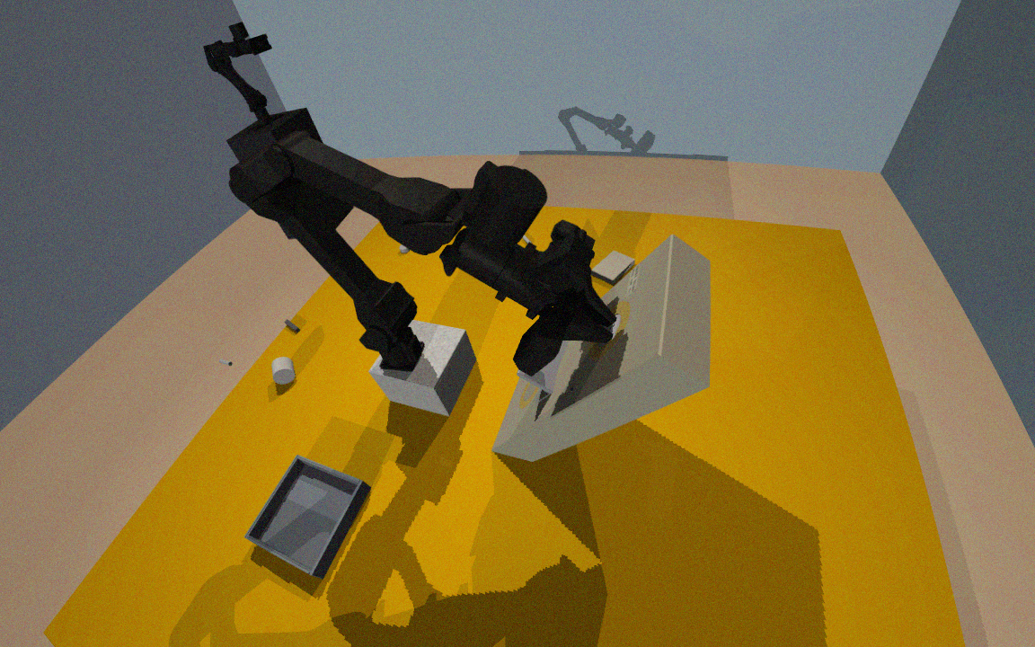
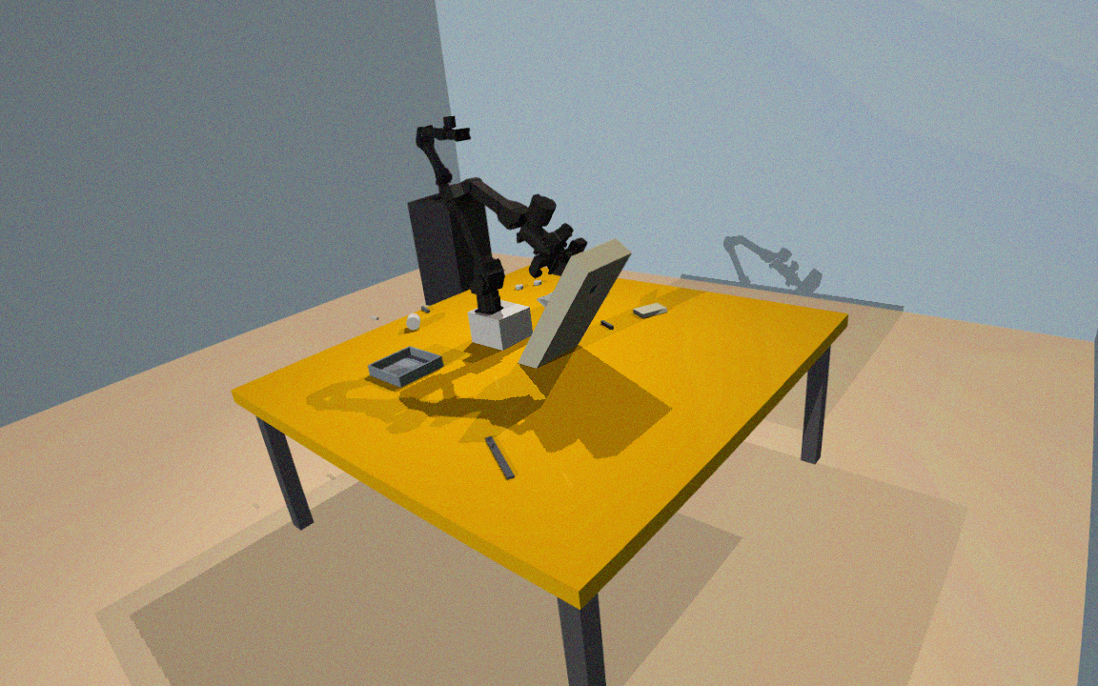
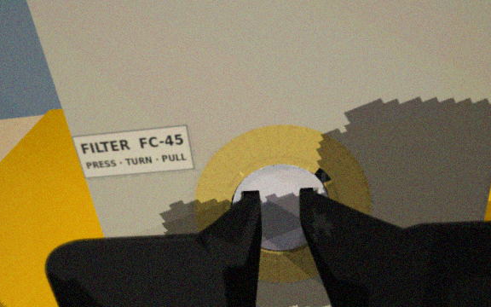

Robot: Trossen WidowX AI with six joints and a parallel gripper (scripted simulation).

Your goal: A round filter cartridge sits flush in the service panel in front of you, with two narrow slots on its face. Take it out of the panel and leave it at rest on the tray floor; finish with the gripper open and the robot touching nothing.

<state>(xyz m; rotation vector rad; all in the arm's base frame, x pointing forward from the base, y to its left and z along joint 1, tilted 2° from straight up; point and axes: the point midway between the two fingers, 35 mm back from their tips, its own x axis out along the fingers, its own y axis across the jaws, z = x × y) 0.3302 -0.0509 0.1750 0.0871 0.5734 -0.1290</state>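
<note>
Right now my gripper tip is 1 cm short of the round grey filter cartridge and 1 cm above it. Round my gripper tip: tray: 47 cm behind, 23 cm below, 22 cm to the right; then flat white pad: 40 cm to the left, 23 cm below, 1 cm behind; then beige service panel: 8 cm below, 4 cm behind, 1 cm to the left.
</note>
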